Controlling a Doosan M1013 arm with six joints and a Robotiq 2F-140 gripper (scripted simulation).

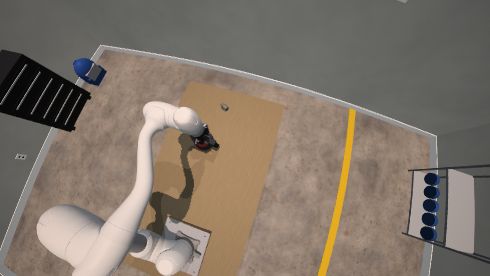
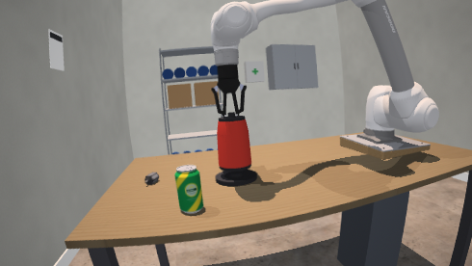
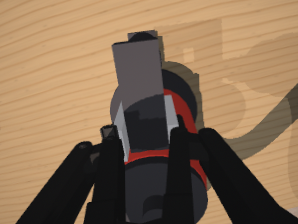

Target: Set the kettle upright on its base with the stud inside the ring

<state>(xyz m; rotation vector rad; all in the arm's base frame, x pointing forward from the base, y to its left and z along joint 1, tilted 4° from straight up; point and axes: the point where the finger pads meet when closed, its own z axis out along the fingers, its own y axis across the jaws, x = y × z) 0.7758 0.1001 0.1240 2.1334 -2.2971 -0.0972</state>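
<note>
Right now the red kettle is 50 mm below my hand and 30 mm to the left of it. The rest, counted from my hand: yellow can (290 mm to the left, 160 mm ahead, 130 mm below); then small dark object (330 mm ahead, 180 mm below, 30 mm to the left); then round black base (180 mm below, 70 mm to the left).
</note>
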